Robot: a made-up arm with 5 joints. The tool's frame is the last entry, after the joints. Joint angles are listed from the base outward. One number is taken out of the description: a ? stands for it. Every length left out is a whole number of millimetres.
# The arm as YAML. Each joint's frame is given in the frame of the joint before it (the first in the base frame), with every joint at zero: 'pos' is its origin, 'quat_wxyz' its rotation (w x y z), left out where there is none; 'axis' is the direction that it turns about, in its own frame. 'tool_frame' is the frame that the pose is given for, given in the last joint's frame.
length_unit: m
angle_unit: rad
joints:
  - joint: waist
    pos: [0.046, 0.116, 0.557]
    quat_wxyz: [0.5, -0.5, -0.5, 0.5]
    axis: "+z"
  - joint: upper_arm
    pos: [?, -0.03, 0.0]
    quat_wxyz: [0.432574, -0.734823, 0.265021, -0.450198]
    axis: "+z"
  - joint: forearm
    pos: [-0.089, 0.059, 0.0]
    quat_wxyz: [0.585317, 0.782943, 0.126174, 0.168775]
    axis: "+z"
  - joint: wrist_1
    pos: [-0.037, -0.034, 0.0]
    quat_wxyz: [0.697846, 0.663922, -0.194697, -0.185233]
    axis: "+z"
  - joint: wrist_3
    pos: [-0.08, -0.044, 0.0]
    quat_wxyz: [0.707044, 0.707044, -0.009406, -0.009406]
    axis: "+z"
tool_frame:
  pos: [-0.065, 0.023, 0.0]
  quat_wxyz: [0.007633, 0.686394, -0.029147, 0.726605]
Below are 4 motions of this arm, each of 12 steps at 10 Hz.
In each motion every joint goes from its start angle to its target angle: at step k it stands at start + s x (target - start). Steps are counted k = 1, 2, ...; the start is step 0. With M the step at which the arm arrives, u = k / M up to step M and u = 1 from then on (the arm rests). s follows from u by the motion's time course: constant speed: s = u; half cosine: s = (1 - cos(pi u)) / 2; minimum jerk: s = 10 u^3 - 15 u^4 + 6 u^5.
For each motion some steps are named. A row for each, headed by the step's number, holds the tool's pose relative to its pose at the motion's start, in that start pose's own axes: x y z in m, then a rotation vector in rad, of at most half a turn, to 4 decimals.
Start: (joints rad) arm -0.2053 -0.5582 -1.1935 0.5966 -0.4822
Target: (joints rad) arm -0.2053 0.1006 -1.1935 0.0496 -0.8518
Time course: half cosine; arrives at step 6
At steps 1, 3, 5, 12:
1: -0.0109 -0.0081 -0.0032 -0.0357 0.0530 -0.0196
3: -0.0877 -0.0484 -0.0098 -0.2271 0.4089 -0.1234
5: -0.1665 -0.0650 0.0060 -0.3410 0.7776 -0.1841
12: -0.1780 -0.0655 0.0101 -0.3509 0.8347 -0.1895

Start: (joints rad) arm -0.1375 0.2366 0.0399 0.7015 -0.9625
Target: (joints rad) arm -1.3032 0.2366 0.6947 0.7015 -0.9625
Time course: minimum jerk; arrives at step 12
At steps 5, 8, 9, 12:
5: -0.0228 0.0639 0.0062 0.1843 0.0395 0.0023
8: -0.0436 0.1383 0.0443 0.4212 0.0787 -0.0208
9: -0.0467 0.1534 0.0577 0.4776 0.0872 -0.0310
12: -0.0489 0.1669 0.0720 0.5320 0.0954 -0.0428

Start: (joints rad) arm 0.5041 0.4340 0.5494 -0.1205 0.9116
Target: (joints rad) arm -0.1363 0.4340 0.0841 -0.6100 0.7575
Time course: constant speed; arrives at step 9
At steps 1, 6, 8, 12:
1: -0.0035 0.0104 -0.0232 0.0974 0.0671 -0.0067
6: -0.0408 0.0888 -0.1094 0.5422 0.4770 0.0349
8: -0.0634 0.1253 -0.1260 0.6978 0.6662 0.0928
12: -0.0757 0.1430 -0.1302 0.7704 0.7641 0.1318

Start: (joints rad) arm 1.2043 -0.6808 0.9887 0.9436 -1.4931
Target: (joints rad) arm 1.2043 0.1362 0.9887 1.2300 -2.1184
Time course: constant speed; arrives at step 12
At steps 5, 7, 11, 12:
5: -0.0407 0.0012 0.0368 -0.0814 -0.0451 0.1537
7: -0.0567 -0.0030 0.0510 -0.1127 -0.0682 0.2127
11: -0.0868 -0.0187 0.0776 -0.1740 -0.1231 0.3270
12: -0.0937 -0.0241 0.0838 -0.1890 -0.1387 0.3549

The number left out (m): -0.049
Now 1 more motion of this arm.
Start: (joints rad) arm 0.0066 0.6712 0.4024 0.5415 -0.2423
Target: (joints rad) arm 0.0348 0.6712 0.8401 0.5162 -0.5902
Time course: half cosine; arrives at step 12
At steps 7, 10, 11, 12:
7: 0.0119 -0.0487 0.0269 -0.4813 -0.0352 0.1028
10: 0.0192 -0.0672 0.0461 -0.7137 -0.0616 0.1487
11: 0.0204 -0.0698 0.0496 -0.7519 -0.0665 0.1561
12: 0.0209 -0.0707 0.0508 -0.7649 -0.0682 0.1586

